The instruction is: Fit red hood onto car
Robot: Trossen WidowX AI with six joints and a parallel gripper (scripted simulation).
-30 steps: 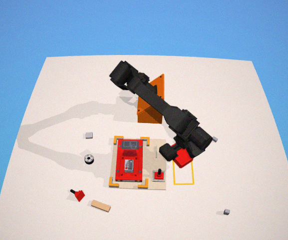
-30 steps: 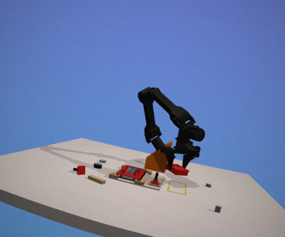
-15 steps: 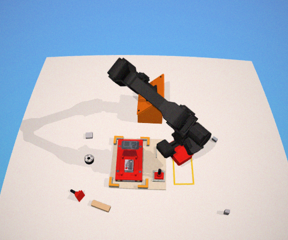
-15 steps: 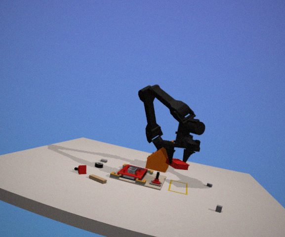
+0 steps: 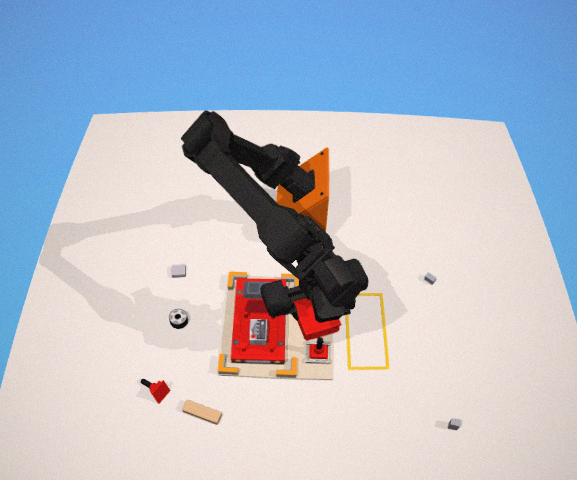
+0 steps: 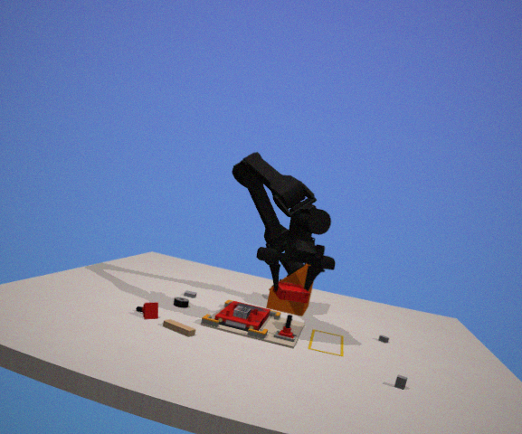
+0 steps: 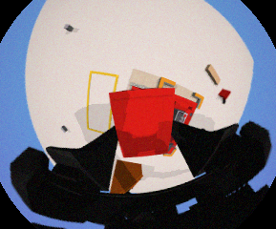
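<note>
The grey engine block lies 100 mm to the right of my gripper tip and 90 mm below it. Round my gripper tip: red hood (10 mm above); then black wheel (40 mm behind, 280 mm to the right, 100 mm below); then wooden block (170 mm ahead, 210 mm to the right, 100 mm below).
</note>
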